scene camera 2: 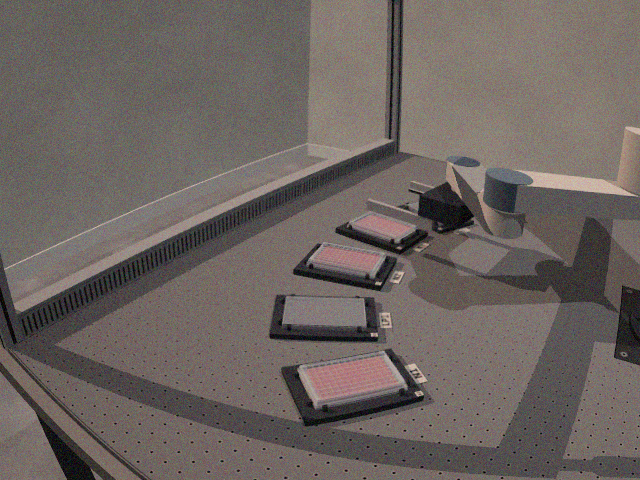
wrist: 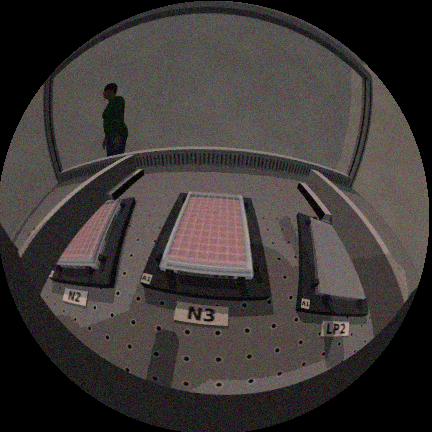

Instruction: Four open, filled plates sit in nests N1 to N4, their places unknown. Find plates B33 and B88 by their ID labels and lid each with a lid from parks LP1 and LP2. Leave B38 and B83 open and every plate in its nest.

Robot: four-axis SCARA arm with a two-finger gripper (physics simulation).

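Frame: origin at the arm's base, x back, y left, z down, level; millimetres.
Where they show: gripper, fingertip midpoint: (scene camera 2: 391,194) (wrist: 220,164).
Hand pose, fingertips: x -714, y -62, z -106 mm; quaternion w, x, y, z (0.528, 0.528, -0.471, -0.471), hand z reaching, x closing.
Observation:
Each offset is from my fingertips to the top centre of the thing.
My gripper (scene camera 2: 407,198) (wrist: 220,164) is open and empty, with its two fingers spread above the table beside nest N3. A filled pink plate @(dz +67, dx -12, dy +5 mm) (scene camera 2: 382,227) (wrist: 210,232) sits open in N3; its front face is dark and I cannot read an ID. Another pink plate @(dz +67, dx +7, dy +184 mm) (scene camera 2: 347,259) (wrist: 91,237) sits open in N2, and one @(dz +67, dx +198, dy +484 mm) (scene camera 2: 354,377) in N1 at the front of the scene view. A grey lid @(dz +76, dx +71, dy +356 mm) (scene camera 2: 324,311) lies on park LP1. Another lid @(dz +76, dx +44, dy -164 mm) (wrist: 337,265) lies on park LP2 at the right of the wrist view. N4 and its plate do not show.
The pale arm link (scene camera 2: 573,187) with a blue-capped joint (scene camera 2: 506,188) reaches in from the right. A slotted ledge (scene camera 2: 206,228) (wrist: 215,159) runs along the table's far side. A dark panel (scene camera 2: 629,325) stands at the right edge. A person (wrist: 115,120) stands beyond the ledge.

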